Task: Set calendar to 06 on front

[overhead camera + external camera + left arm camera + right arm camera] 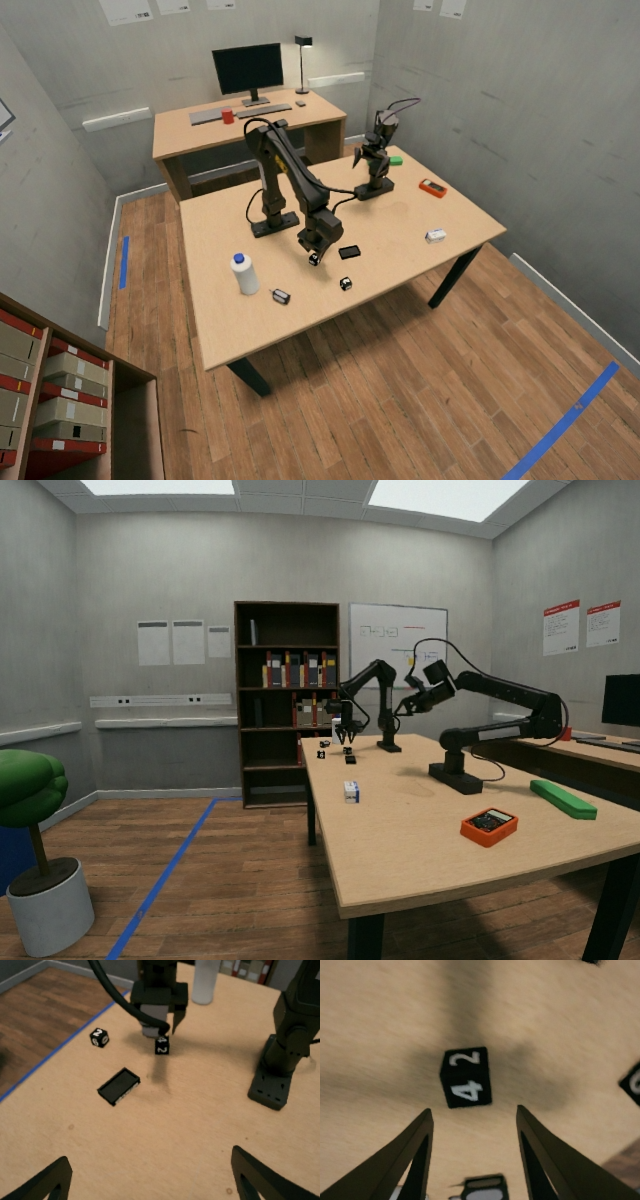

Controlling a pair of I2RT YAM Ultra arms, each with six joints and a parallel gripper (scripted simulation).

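Right now the black calendar tray is 140 mm to the left of my right hand, 50 mm below it and 20 mm ahead of it. The rest, counted from my right hand: orange meter (720 mm to the left, 130 mm behind, 40 mm below).
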